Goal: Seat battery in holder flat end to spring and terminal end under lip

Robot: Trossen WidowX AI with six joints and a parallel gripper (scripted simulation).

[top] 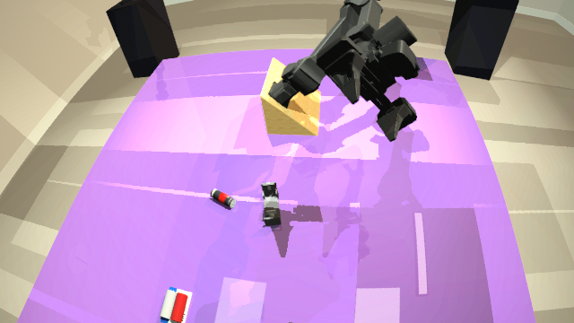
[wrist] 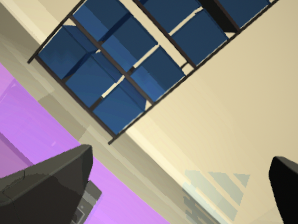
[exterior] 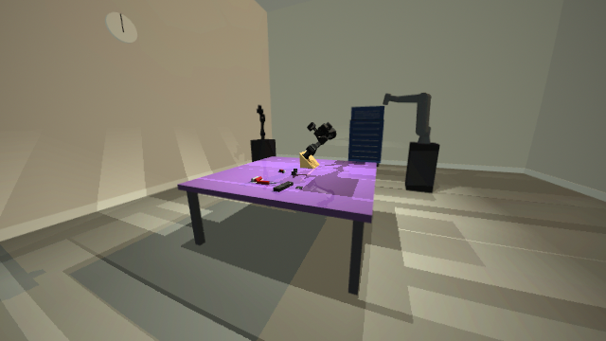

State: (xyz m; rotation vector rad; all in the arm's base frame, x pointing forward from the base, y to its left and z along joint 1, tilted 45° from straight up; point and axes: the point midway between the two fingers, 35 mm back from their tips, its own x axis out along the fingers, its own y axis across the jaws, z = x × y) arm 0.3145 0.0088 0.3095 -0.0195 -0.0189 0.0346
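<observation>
My gripper tip is 33 cm above the battery, 32 cm to the left of it and 5 cm past it. From my gripper tip the other things lie so: white object: 35 cm to the right, 33 cm below, 25 cm ahead; then black bar: 32 cm below, 30 cm ahead, 8 cm to the right.
</observation>
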